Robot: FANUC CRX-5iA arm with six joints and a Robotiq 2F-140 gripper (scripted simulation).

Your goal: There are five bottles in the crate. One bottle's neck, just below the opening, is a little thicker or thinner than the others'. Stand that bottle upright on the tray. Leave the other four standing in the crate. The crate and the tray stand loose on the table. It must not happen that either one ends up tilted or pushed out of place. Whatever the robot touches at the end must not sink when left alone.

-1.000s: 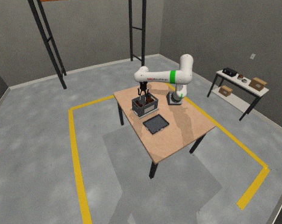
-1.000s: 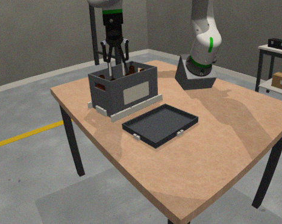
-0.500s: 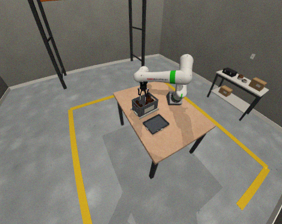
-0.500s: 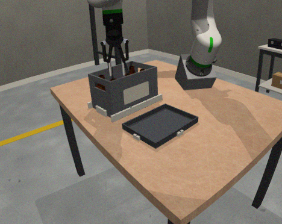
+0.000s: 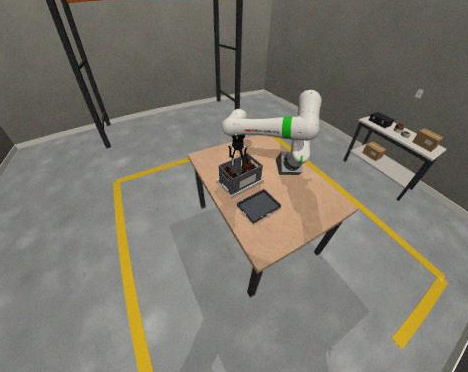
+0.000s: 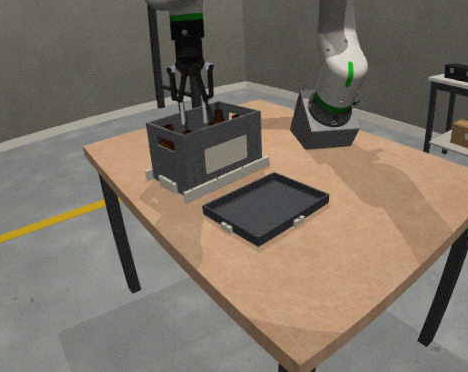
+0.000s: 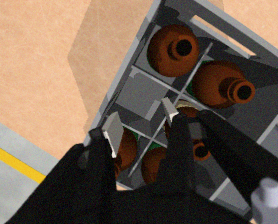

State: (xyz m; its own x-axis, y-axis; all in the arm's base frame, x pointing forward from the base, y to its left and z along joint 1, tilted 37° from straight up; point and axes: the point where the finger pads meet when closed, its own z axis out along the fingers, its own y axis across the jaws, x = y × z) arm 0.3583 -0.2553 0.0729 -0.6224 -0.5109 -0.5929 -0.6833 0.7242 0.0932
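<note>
Right now the dark grey crate is 9 cm below my hand and 4 cm to the left of it. The rest, counted from my hand: dark tray: 32 cm to the left, 17 cm below, 2 cm ahead; then bottle: 9 cm below, 9 cm behind.
</note>
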